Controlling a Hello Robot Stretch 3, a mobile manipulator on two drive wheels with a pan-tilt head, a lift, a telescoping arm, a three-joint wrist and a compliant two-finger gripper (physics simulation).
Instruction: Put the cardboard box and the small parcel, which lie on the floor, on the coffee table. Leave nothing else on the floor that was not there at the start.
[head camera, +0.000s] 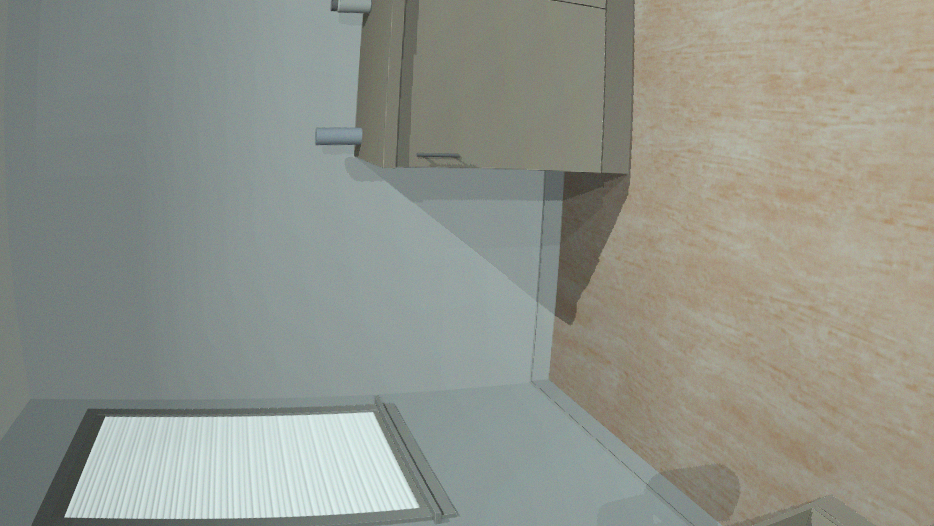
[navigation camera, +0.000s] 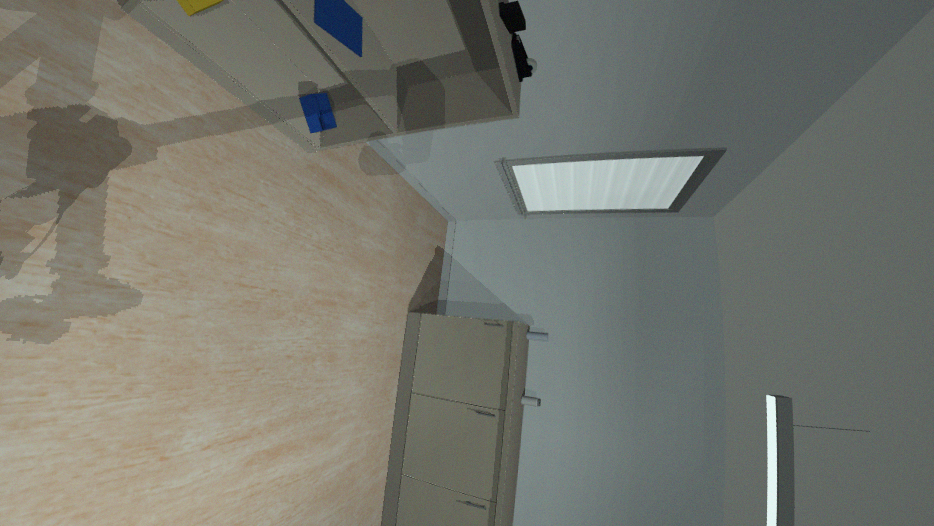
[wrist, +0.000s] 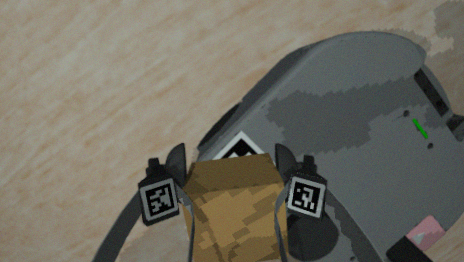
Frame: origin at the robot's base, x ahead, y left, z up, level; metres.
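Where they show: gripper, fingertip midpoint: (wrist: 230, 163).
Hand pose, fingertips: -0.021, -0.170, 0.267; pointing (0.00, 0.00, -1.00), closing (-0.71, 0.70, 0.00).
Note:
Each offset is from my fingertips to the top centre of the thing, as dx, dy, dz. "*": to the spot under its first point.
My gripper (wrist: 230, 163) is shut on a small tan-brown parcel {+0.013, +0.016, +0.050} (wrist: 237, 220) in the wrist view. One fingertip presses on each side of it, and its lower end runs out of the frame. The parcel is held above my own grey base, with wooden floor beyond it on the left. The gripper does not show in the head or navigation views. The cardboard box and the coffee table cannot be made out in these views.
My grey base (wrist: 395, 170) lies behind the parcel. A low cabinet (head camera: 509, 84) (navigation camera: 460, 365) with two cylinders on top stands along the wall. An open shelf unit (navigation camera: 418, 98) holds blue items {+1.013, +0.926, -0.091} (navigation camera: 318, 111) and a yellow one {* +0.470, +1.051, -0.121} (navigation camera: 199, 5). A window (head camera: 241, 463) (navigation camera: 607, 186) is in the adjoining wall.

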